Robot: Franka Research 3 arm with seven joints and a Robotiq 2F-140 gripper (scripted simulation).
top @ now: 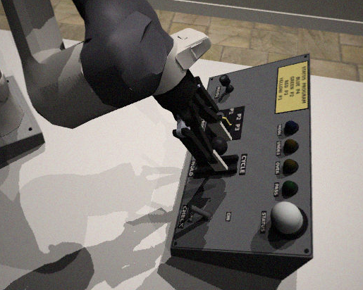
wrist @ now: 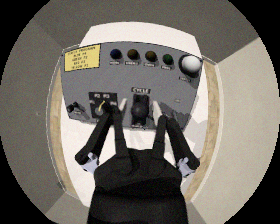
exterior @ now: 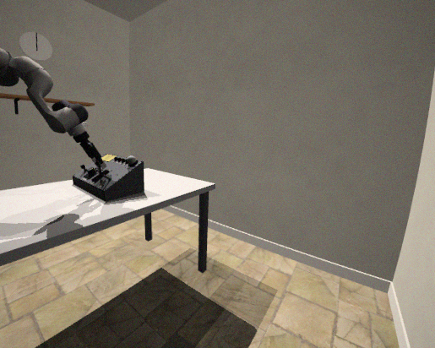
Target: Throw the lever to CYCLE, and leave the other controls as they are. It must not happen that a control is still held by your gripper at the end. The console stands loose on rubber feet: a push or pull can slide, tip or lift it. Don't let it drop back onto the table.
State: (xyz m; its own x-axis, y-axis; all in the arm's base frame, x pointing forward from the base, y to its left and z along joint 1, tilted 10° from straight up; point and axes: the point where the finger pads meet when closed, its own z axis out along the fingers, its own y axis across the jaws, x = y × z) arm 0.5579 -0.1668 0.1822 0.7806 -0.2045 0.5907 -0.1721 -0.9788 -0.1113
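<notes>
The lever lies 40 mm below my hand. From my hand the other things lie so: program dial: 110 mm to the left, 60 mm below, 20 mm ahead; dark grey sloped console: 80 mm below, 50 mm to the left, 50 mm ahead; check switch: 120 mm to the right, 70 mm below, 30 mm behind.
</notes>
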